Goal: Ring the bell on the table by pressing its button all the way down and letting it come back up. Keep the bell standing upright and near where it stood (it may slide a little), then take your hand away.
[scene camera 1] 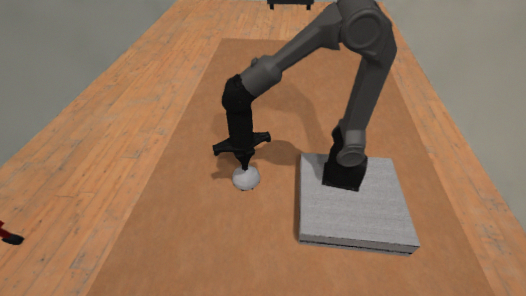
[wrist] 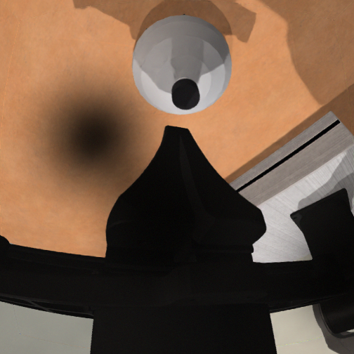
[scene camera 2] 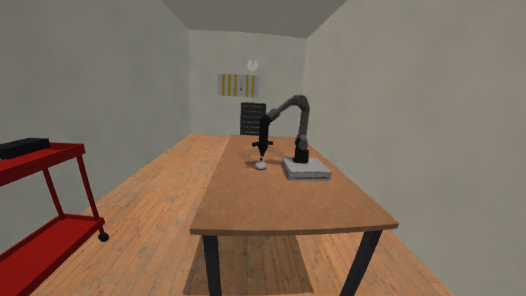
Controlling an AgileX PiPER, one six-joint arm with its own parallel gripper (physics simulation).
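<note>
The bell [scene camera 1: 246, 180] [scene camera 2: 260, 165] [wrist: 160, 55] is a light grey dome standing upright on the brown table top [scene camera 1: 200, 240] [scene camera 2: 280, 205]. Its black button [scene camera 2: 261, 159] [wrist: 185, 94] stands up from the top of the dome. My gripper [scene camera 1: 244, 166] [scene camera 2: 263, 155] [wrist: 173, 140] is shut and empty, pointing down over the bell. In the wrist view a gap shows between the fingertips and the button. In scene camera 2 the tips are a little above the button. In scene camera 1 the tips overlap the top of the dome and hide the button.
The arm stands on a grey slab [scene camera 1: 350, 215] [scene camera 2: 307, 171] [wrist: 280, 232] to the right of the bell in both scene views. A red cart [scene camera 2: 84, 149] stands on the floor left of the table. A dark panel [scene camera 2: 253, 119] is at the far wall.
</note>
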